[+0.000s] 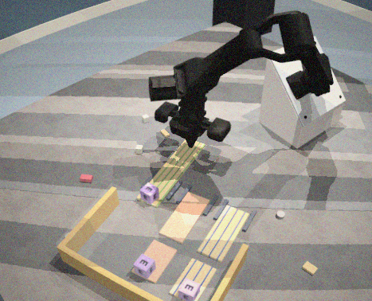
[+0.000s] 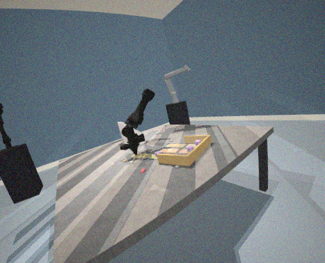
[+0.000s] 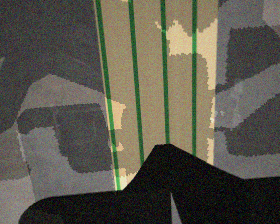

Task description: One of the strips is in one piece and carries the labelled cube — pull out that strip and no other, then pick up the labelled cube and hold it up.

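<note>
My gripper tip is 90 mm short of the green-lined tan strip and 40 mm to the right of it. Round my gripper tip: red block 270 mm ahead, 70 mm to the right.
</note>
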